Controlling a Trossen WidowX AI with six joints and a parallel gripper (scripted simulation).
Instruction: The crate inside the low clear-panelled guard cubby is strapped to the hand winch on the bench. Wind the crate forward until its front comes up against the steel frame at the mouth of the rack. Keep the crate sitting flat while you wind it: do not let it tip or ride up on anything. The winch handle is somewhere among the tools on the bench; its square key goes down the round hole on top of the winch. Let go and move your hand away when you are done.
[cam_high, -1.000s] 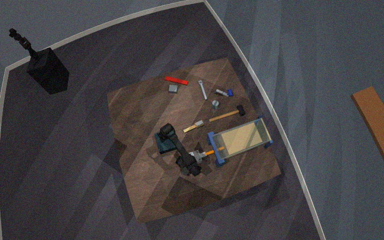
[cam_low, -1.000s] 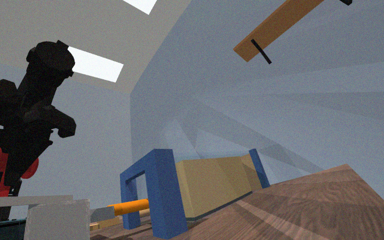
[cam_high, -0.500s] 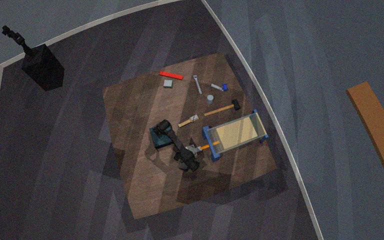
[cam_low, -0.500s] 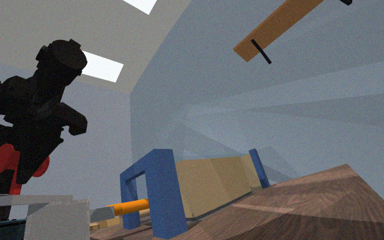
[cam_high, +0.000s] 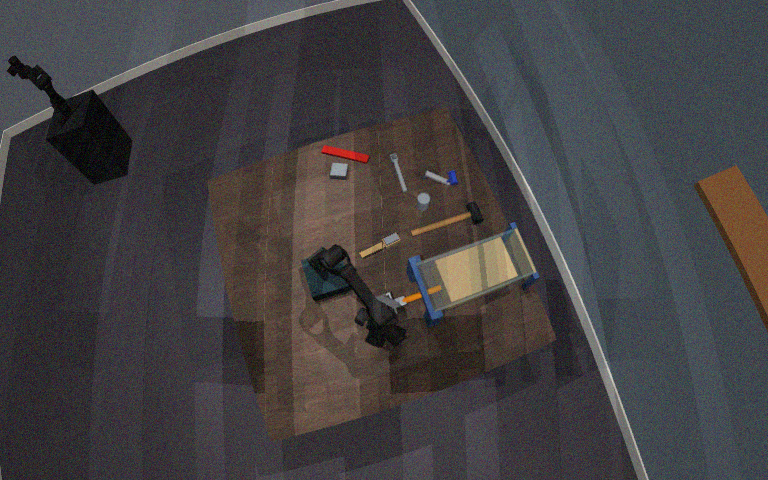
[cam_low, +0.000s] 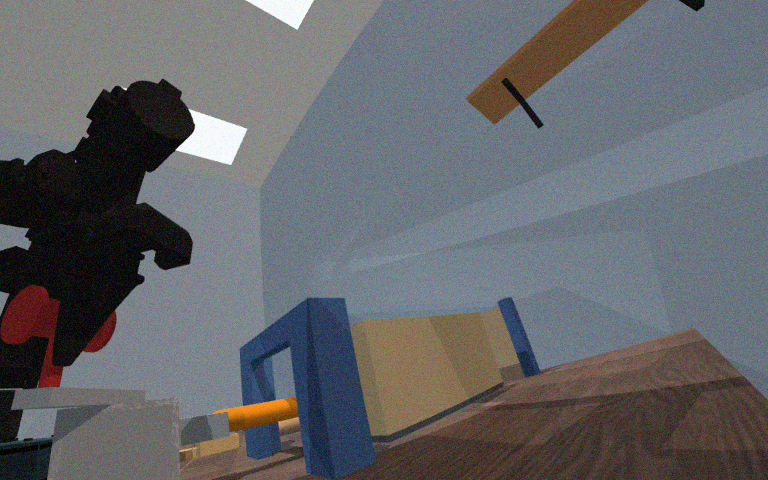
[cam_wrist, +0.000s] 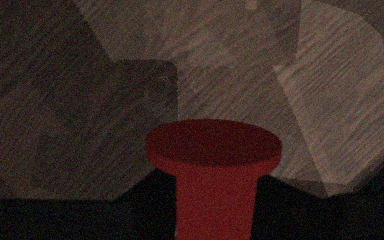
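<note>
The blue steel frame is 19 cm ahead of my gripper tip, 12 cm to the left of it and 1 cm below it. Also, from my gripper tip: red-knobbed winch handle 4 cm to the left, 1 cm below, 1 cm ahead; red knob 2 cm above; grey winch 9 cm to the left, 8 cm below, 2 cm ahead.
</note>
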